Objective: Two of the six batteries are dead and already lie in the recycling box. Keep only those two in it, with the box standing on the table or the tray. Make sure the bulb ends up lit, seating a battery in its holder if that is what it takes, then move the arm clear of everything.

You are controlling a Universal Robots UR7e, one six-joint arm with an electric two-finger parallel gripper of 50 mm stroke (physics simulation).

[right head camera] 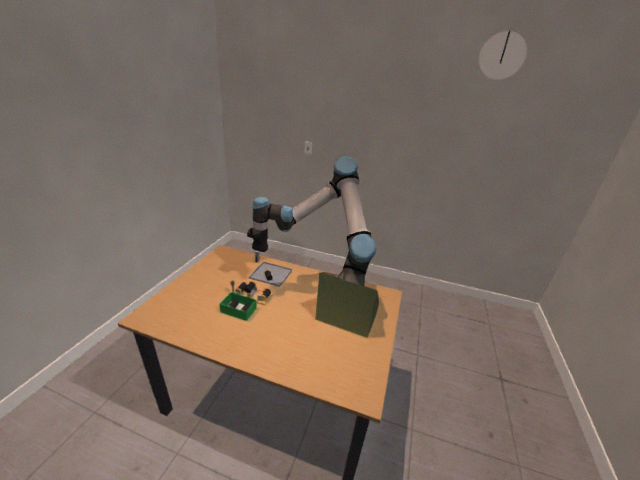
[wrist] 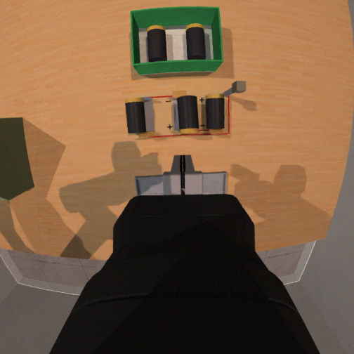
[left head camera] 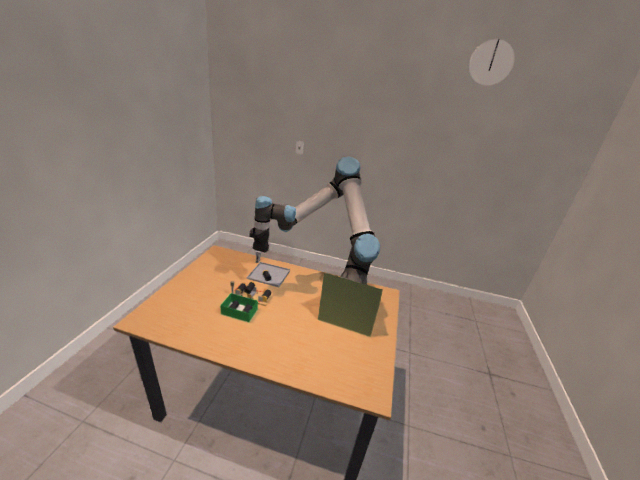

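Seen in the pictures: gripper, between the fingertips: [right head camera: 257, 261] [left head camera: 257, 261]; arm's base, origin of its link: [right head camera: 348, 288] [left head camera: 351, 288].
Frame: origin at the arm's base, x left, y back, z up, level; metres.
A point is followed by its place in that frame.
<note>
The green recycling box [left head camera: 238, 315] @[y -0.497, x 0.217, z -0.137 m] [right head camera: 237, 313] @[y -0.492, x 0.217, z -0.131 m] [wrist: 176, 67] stands on the table with two black, gold-ended batteries [wrist: 156, 44] [wrist: 195, 41] inside. Three batteries lie at the holder board [wrist: 162, 115]: the left one [wrist: 135, 116] and right one [wrist: 215, 112] have gold ends toward the box, the middle one [wrist: 188, 114] away from it. Another battery [left head camera: 266, 275] @[y -0.486, x -0.126, z -0.131 m] [right head camera: 268, 274] @[y -0.483, x -0.129, z -0.128 m] lies on the grey tray [left head camera: 279, 272] @[y -0.440, x -0.222, z -0.162 m] [right head camera: 282, 271] @[y -0.437, x -0.231, z -0.162 m] [wrist: 215, 184]. A small block on a post [wrist: 239, 86], possibly the bulb, shows no glow. My gripper [left head camera: 257, 261] @[y -0.499, x -0.027, z 0.019 m] [right head camera: 256, 260] @[y -0.499, x -0.027, z 0.019 m] [wrist: 182, 165] is shut, empty, raised near the tray.
A dark green upright panel [left head camera: 349, 304] @[y 0.008, x 0.112, z -0.011 m] [right head camera: 346, 304] @[y 0.013, x 0.113, z -0.007 m] [wrist: 15, 160] stands on the wooden table [left head camera: 289, 346] @[y -0.216, x 0.298, z -0.165 m] [right head camera: 289, 346] @[y -0.194, x 0.295, z -0.165 m], in front of the arm's base and to the right of the box and holder. The post beside the holder leans outward in the wrist view.
</note>
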